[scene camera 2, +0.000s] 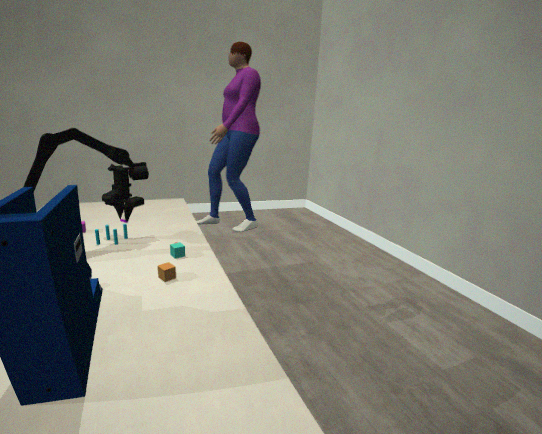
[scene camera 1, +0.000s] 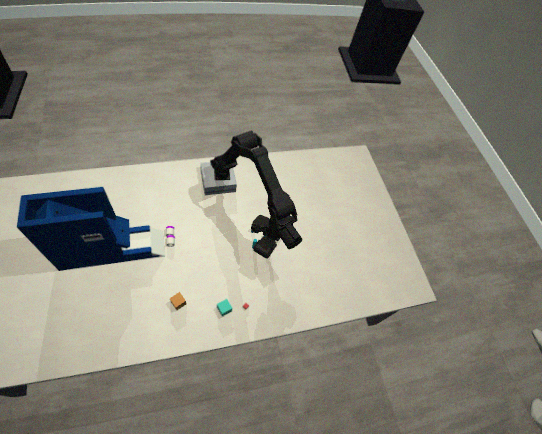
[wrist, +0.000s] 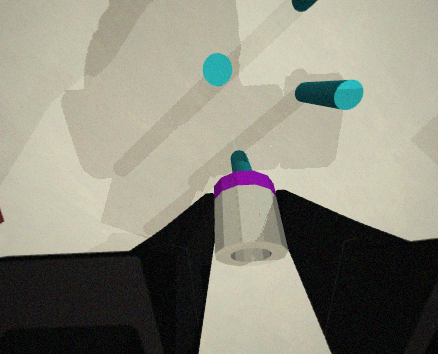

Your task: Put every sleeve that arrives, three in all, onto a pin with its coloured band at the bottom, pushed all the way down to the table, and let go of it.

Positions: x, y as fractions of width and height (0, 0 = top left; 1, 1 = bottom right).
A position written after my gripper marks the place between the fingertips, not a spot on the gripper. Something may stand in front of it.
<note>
In view: my gripper (scene camera 2: 0.23, 0.51) and a blue dispenser (scene camera 1: 0.14, 0.53).
My gripper is seen too in scene camera 1 (scene camera 1: 0.50, 0.56) and in the wrist view (wrist: 0.56, 0.57).
</note>
